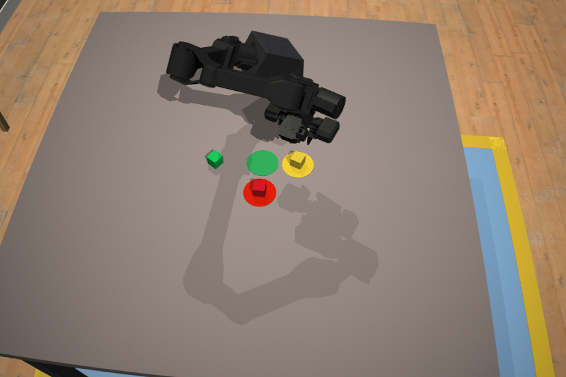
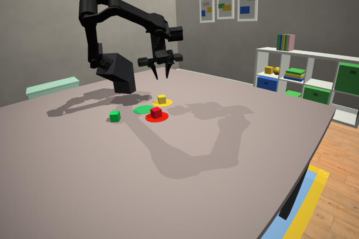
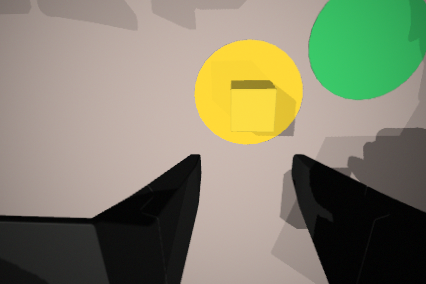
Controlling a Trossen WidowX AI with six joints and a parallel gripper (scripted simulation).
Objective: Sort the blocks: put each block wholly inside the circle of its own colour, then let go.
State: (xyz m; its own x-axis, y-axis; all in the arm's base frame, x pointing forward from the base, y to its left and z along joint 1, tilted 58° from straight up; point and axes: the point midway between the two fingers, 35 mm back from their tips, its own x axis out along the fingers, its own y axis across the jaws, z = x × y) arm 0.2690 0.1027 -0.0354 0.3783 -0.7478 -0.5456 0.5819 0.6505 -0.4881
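The green block is 6 cm behind my hand, 23 cm to the right of it and 13 cm below it. Also, from my hand: yellow circle (15 cm below); then yellow block (1 cm behind, 13 cm below); then green circle (3 cm behind, 10 cm to the right, 15 cm below).
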